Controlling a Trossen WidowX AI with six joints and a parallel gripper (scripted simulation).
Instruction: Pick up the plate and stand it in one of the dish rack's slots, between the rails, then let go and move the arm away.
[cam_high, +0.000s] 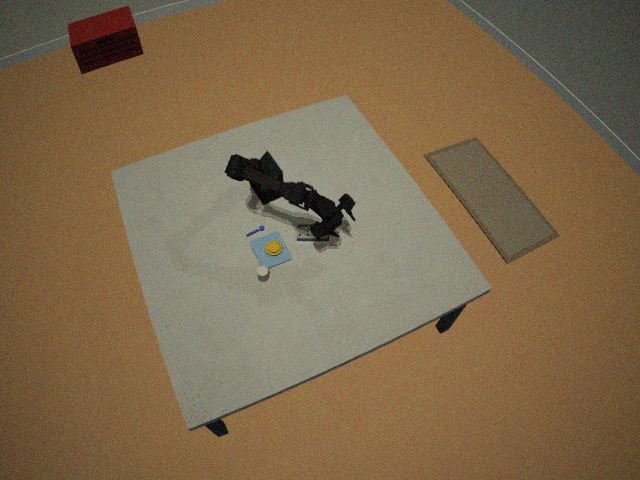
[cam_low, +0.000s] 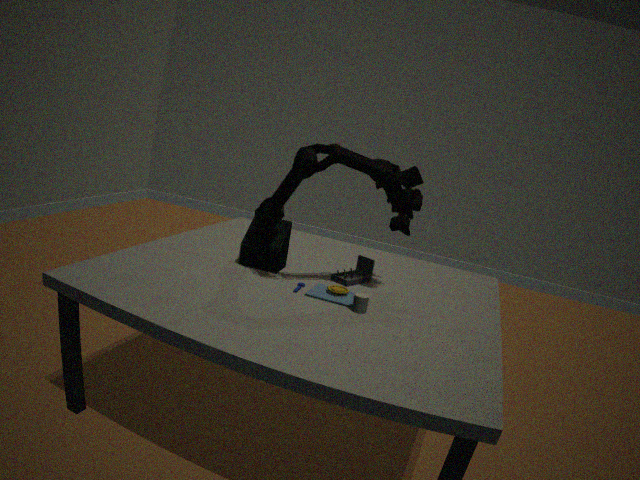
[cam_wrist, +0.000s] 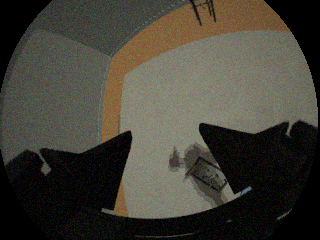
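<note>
Right now the yellow plate is 23 cm to the right of my gripper tip, 21 cm below it and 16 cm behind it. Round my gripper tip: white cup 32 cm to the right, 20 cm below, 6 cm behind; then light blue mat 25 cm to the right, 22 cm below, 16 cm behind; then grey dish rack 20 cm below, 16 cm behind, 6 cm to the right.
</note>
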